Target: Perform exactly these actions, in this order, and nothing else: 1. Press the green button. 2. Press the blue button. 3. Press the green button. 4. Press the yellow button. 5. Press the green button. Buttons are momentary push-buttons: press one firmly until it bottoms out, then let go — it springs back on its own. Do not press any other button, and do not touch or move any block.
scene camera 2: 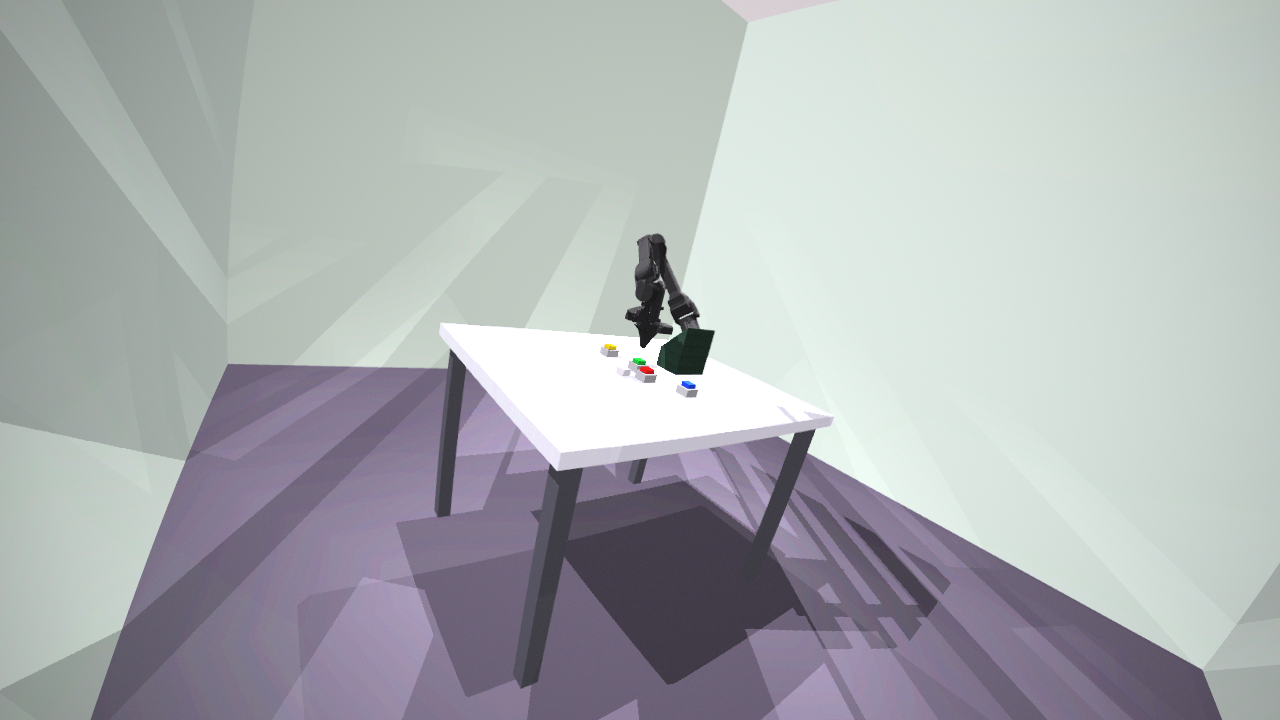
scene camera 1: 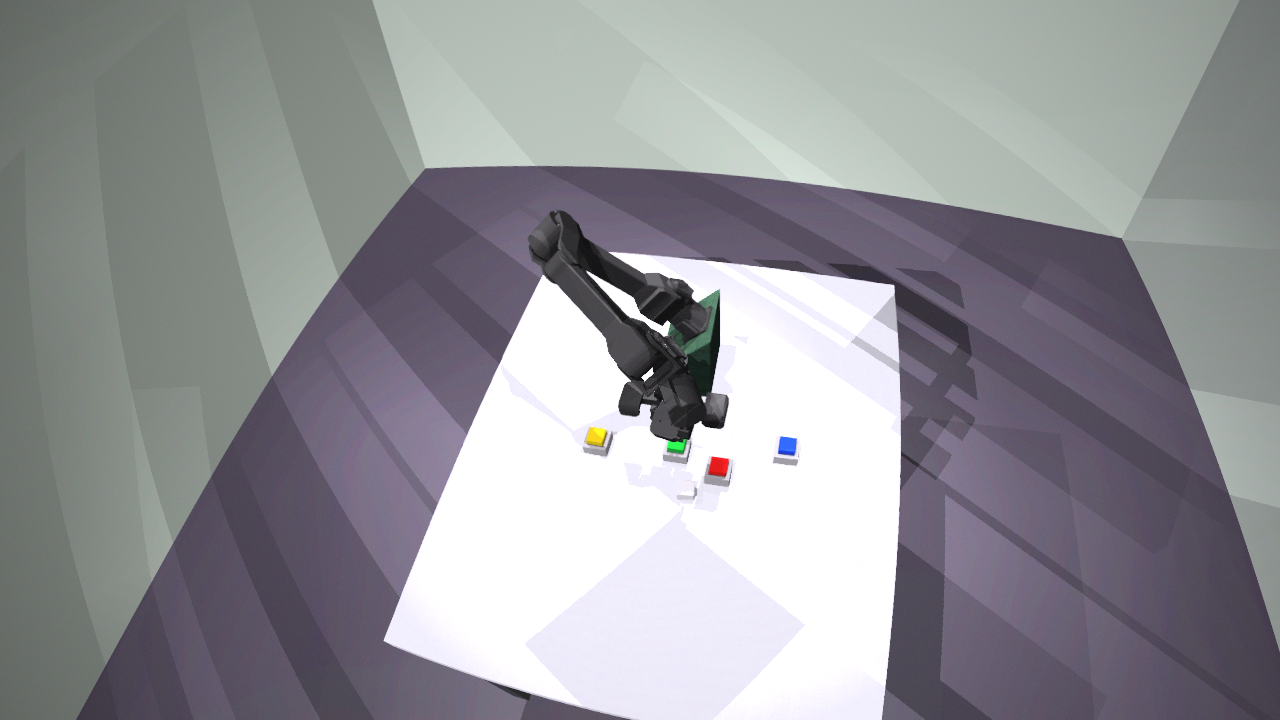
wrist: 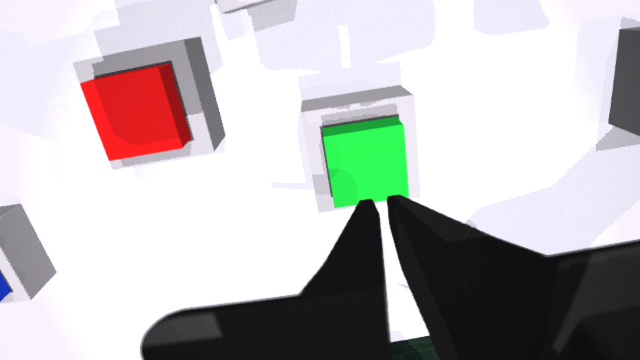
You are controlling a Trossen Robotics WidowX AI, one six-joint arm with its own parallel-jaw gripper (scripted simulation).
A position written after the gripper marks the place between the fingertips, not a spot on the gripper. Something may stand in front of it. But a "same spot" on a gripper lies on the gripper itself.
gripper: scene camera 2; scene camera 1 676,431; wrist
same spot on gripper: [wrist: 471,288] = [scene camera 2: 641,331]
